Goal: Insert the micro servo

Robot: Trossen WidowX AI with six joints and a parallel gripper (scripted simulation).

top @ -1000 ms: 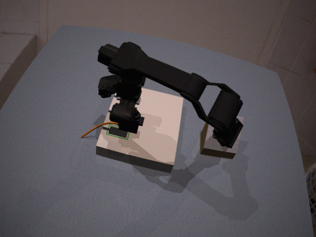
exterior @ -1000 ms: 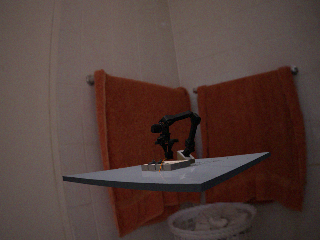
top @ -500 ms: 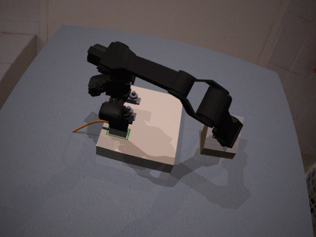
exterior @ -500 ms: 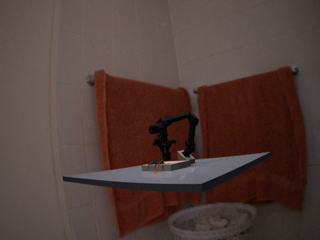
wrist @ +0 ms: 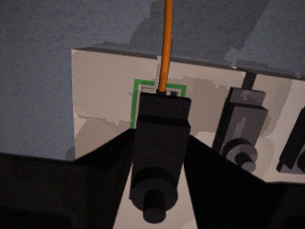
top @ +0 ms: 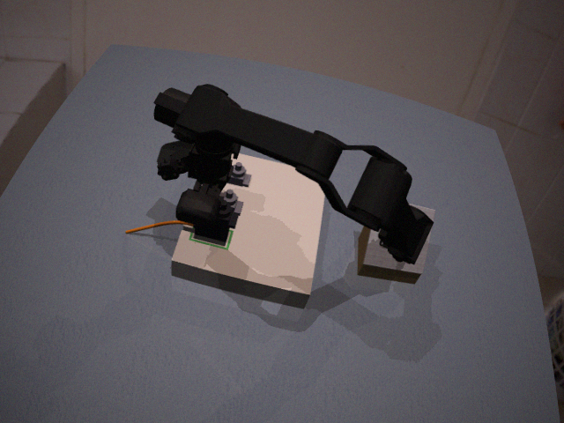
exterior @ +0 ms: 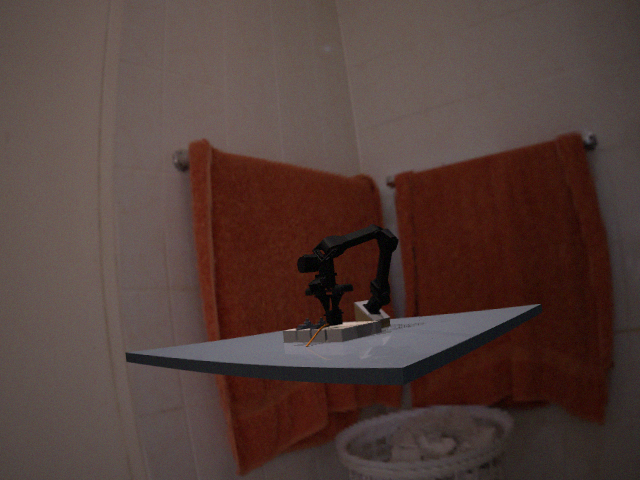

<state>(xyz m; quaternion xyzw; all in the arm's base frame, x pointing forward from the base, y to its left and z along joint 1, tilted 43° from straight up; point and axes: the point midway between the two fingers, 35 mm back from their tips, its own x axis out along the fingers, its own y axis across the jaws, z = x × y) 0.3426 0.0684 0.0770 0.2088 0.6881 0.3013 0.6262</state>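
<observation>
My gripper tip is 110 mm past the beige deck, 90 mm to the left of it and 80 mm above it.
</observation>
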